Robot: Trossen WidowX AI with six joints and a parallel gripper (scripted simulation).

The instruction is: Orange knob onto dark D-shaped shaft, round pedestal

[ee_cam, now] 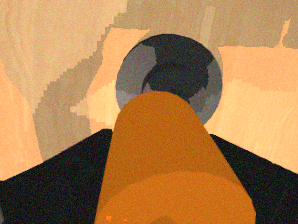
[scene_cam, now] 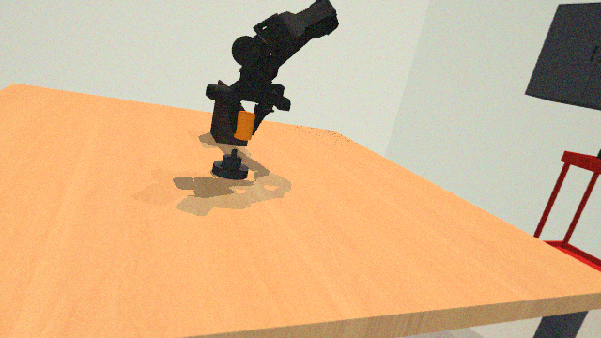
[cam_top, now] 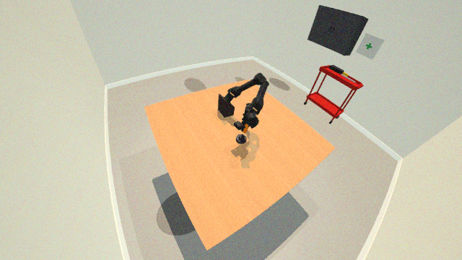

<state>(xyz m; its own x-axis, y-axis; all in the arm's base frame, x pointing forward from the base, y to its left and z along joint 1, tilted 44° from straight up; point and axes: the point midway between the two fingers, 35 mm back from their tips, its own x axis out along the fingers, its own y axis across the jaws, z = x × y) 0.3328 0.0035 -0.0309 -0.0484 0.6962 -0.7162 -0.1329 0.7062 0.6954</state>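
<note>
My gripper tip is now 10 mm to the left of the round dark pedestal and 70 mm above it. Round my gripper tip: orange knob: 20 mm above.
</note>
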